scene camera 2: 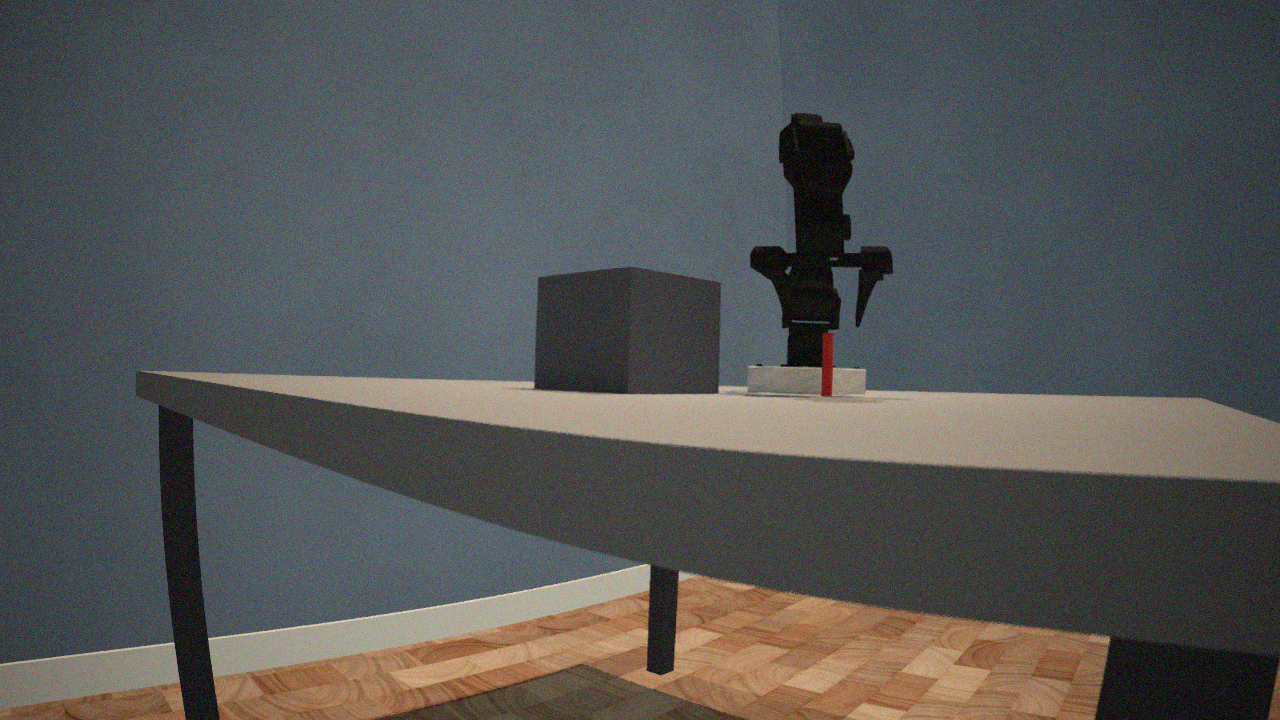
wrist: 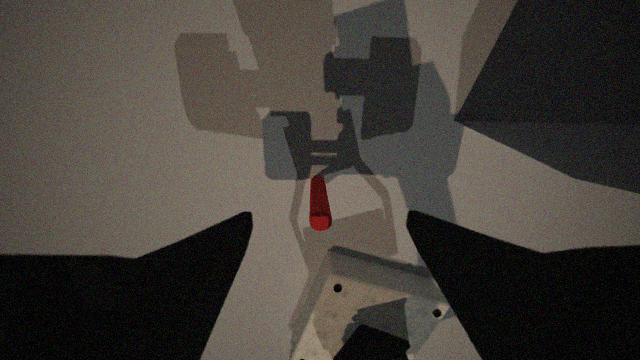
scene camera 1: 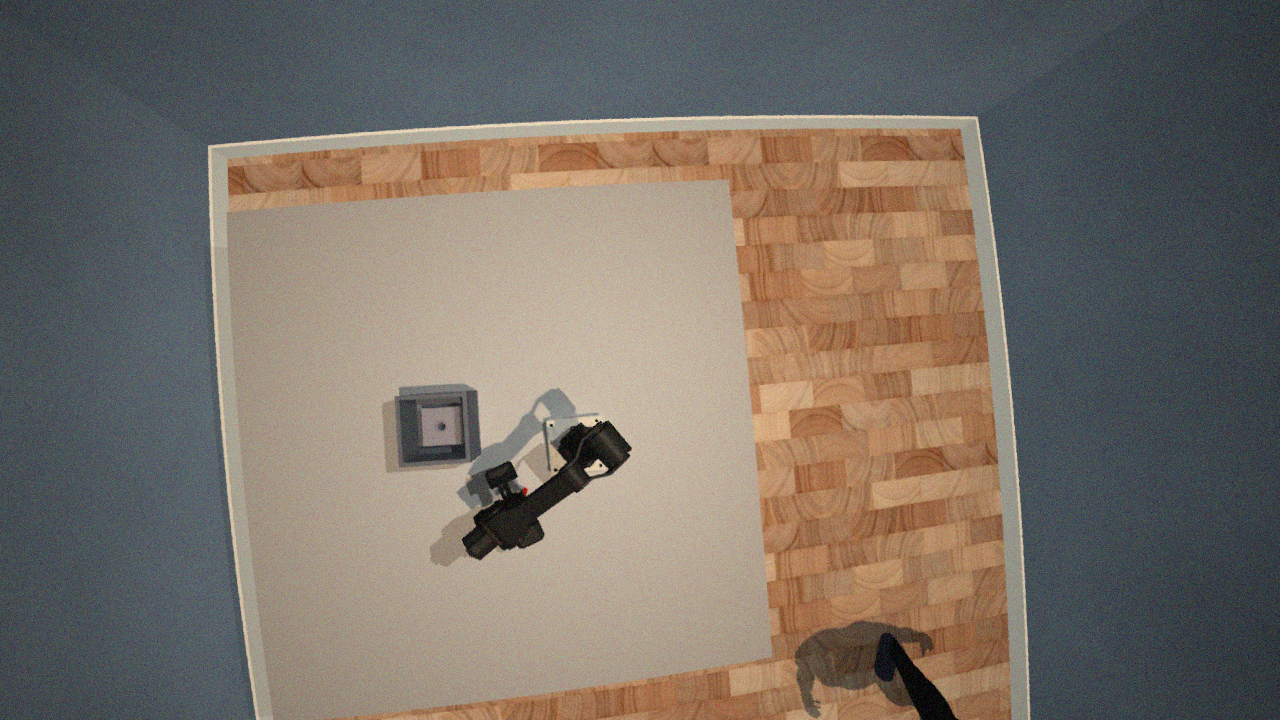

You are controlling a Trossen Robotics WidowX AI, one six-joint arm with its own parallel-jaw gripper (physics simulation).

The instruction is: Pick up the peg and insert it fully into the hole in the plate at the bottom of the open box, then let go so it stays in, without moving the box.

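Seen in the pictures: gripper, fingertip midpoint: (scene camera 2: 823, 326) (wrist: 330, 218); arm's base at its link origin: (scene camera 2: 808, 367) (wrist: 370, 351).
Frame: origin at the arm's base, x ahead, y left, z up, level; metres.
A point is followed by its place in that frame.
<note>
The red peg (scene camera 1: 524, 490) @(z -0.004, x 0.137, y 0.132 m) (scene camera 2: 827, 364) @(z 0.002, x 0.144, y 0.143 m) (wrist: 320, 222) @(z 0.042, x 0.138, y 0.138 m) stands upright on the table. The dark grey open box (scene camera 1: 472, 429) @(z 0.055, x 0.260, y -0.018 m) (scene camera 2: 626, 331) @(z 0.029, x 0.411, y 0.067 m) stands apart from it, to the left in both scene views. In scene camera 1 the light plate (scene camera 1: 429, 437) @(z 0.019, x 0.367, y 0.010 m) with its dark hole shows at the box's bottom. My gripper (scene camera 1: 515, 505) @(z 0.050, x 0.146, y 0.137 m) (scene camera 2: 821, 324) @(z 0.050, x 0.146, y 0.137 m) (wrist: 330, 218) @(z 0.050, x 0.146, y 0.137 m) is open and empty. Its fingertips are a little above the peg's top in scene camera 2. In the wrist view the peg's top lies between the fingertips, slightly left of the middle. The arm partly hides the peg in scene camera 1.
The arm's white base plate (scene camera 1: 552, 438) @(z 0.000, x 0.075, y 0.001 m) (scene camera 2: 760, 380) @(z -0.021, x 0.090, y -0.019 m) (wrist: 325, 310) @(z -0.001, x 0.032, y 0.075 m) is close to the peg. A large dark shape, apparently the box, is at the wrist view's upper right. The pale table (scene camera 1: 358, 268) @(z -0.038, x 0.587, y -0.395 m) (scene camera 2: 537, 416) @(z -0.038, x 0.743, y 0.413 m) bears everything. A person's leg (scene camera 1: 921, 685) shows beyond the table.
</note>
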